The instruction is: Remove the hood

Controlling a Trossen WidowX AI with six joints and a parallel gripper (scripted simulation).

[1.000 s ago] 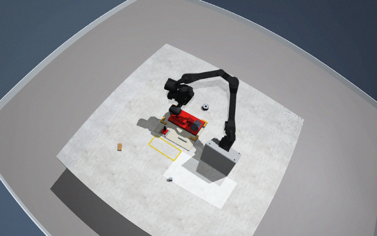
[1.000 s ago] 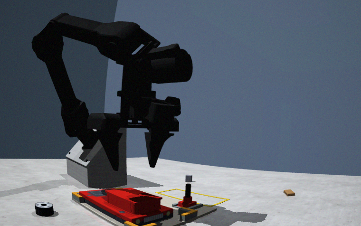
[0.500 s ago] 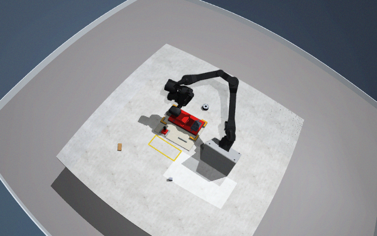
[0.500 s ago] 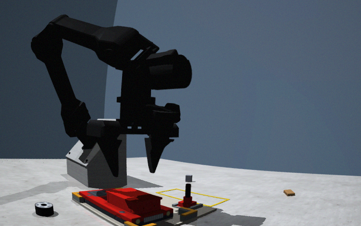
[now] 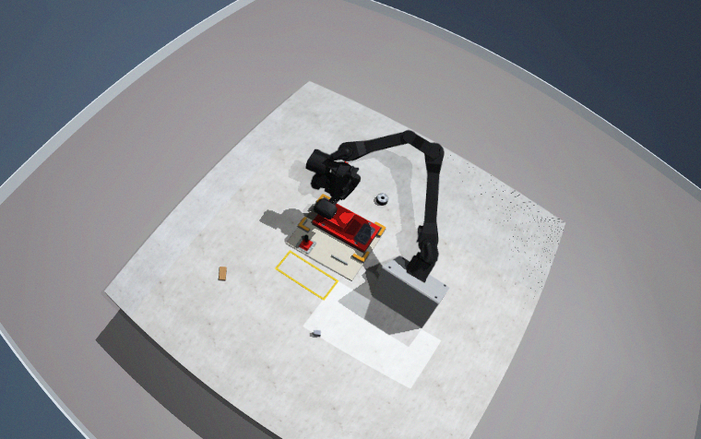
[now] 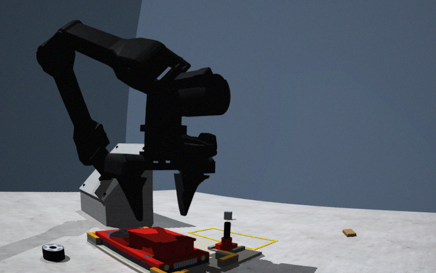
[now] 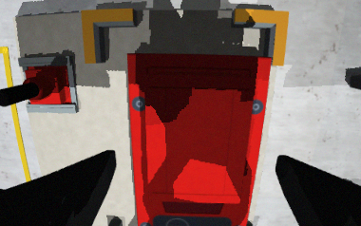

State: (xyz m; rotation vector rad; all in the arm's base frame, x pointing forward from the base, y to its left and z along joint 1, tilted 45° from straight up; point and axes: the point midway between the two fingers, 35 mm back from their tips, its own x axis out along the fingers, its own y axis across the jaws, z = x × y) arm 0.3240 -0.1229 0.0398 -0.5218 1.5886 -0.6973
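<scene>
Now: gripper tip 1 cm past the hood and 4 cm above it. Also, from my gripper tip: black wheel (10 cm behind, 16 cm to the right, 7 cm below); black post (4 cm ahead, 13 cm to the left, 5 cm below); grey cube (15 cm behind, 39 cm to the left, 7 cm below).
</scene>
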